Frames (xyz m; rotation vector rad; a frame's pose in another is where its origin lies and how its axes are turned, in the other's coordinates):
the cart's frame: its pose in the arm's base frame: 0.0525 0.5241 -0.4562 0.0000 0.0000 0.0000
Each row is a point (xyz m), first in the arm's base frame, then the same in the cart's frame.
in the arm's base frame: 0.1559 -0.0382 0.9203
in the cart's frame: 0.1034 -0.5623 1.3765
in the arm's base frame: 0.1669 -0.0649 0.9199
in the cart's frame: 0.1144 -0.5890 1.3761
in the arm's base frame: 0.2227 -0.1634 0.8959
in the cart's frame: 0.1702 -0.6875 1.3521
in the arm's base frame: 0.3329 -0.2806 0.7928
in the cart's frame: 0.2804 -0.8047 1.2490
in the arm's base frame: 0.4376 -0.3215 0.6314
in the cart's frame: 0.3851 -0.8456 1.0876
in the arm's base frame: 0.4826 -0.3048 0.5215
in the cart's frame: 0.4301 -0.8289 0.9777
